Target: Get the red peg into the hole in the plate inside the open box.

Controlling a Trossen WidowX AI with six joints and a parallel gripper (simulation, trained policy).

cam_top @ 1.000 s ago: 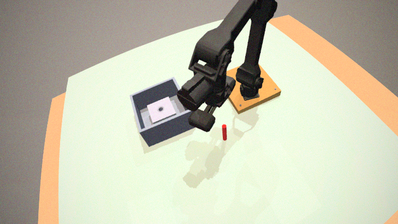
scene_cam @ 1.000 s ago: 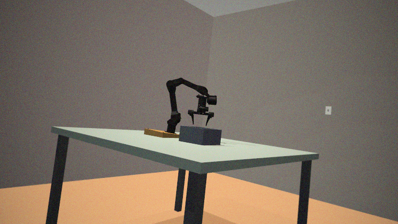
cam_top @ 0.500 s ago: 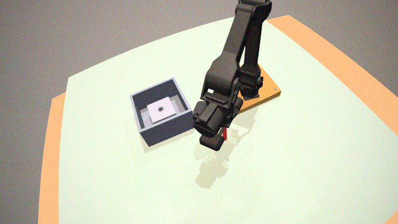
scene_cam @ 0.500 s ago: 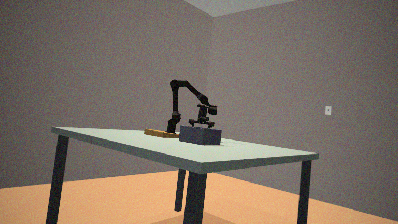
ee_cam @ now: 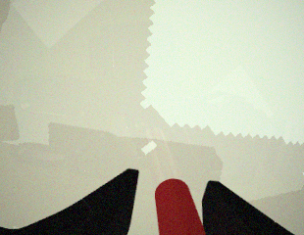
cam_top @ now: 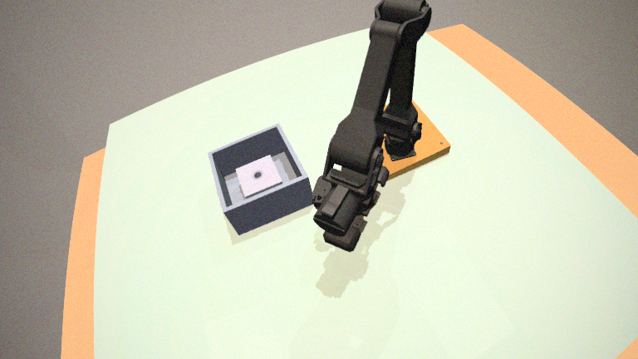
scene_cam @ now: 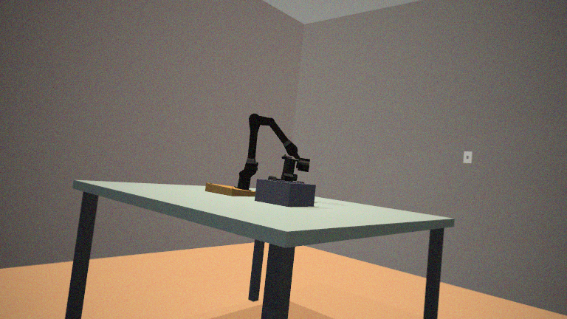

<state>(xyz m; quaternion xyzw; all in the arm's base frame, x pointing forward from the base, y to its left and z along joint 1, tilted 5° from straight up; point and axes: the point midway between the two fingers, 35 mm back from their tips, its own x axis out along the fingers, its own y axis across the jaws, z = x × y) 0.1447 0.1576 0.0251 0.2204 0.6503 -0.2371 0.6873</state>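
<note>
The red peg lies 40 mm above my gripper tip. From my gripper tip the other things lie so: pale plate: 200 mm ahead, 140 mm to the right, 40 mm above; then dark box: 200 mm ahead, 140 mm to the right, 20 mm above.
</note>
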